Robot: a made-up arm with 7 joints. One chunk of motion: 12 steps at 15 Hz.
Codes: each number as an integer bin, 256 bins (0 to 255) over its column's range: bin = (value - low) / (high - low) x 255, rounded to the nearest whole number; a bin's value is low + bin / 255 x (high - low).
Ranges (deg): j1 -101..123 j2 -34..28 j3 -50..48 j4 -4..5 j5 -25..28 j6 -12..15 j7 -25..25
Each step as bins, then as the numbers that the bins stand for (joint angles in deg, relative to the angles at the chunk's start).
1 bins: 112 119 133 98 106 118 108
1 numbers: -2.62 -5.07 1.11 -0.54 -2.97 0.49 -3.82
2 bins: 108 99 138 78 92 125 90
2 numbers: -6.13 -9.93 3.04 -1.25 -5.88 1.24 -7.35
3 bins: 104 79 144 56 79 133 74
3 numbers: -9.64 -14.79 5.34 -2.02 -8.58 2.08 -10.49
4 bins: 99 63 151 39 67 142 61
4 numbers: -14.04 -18.68 8.03 -2.62 -11.07 3.04 -13.04
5 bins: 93 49 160 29 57 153 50
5 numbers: -19.31 -22.09 11.49 -2.98 -13.15 4.20 -15.20
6 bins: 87 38 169 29 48 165 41
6 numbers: -24.58 -24.76 14.95 -2.98 -15.02 5.47 -16.96
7 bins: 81 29 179 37 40 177 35
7 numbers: -29.85 -26.95 18.79 -2.69 -16.69 6.74 -18.14
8 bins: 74 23 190 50 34 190 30
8 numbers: -36.00 -28.41 23.02 -2.24 -17.93 8.12 -19.12
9 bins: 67 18 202 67 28 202 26
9 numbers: -42.15 -29.62 27.63 -1.64 -19.18 9.39 -19.90
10 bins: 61 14 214 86 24 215 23
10 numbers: -47.42 -30.60 32.24 -0.96 -20.01 10.76 -20.49
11 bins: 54 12 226 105 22 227 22
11 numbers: -53.56 -31.08 36.85 -0.29 -20.43 12.04 -20.69
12 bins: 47 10 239 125 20 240 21
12 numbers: -59.71 -31.57 41.85 0.41 -20.84 13.41 -20.88
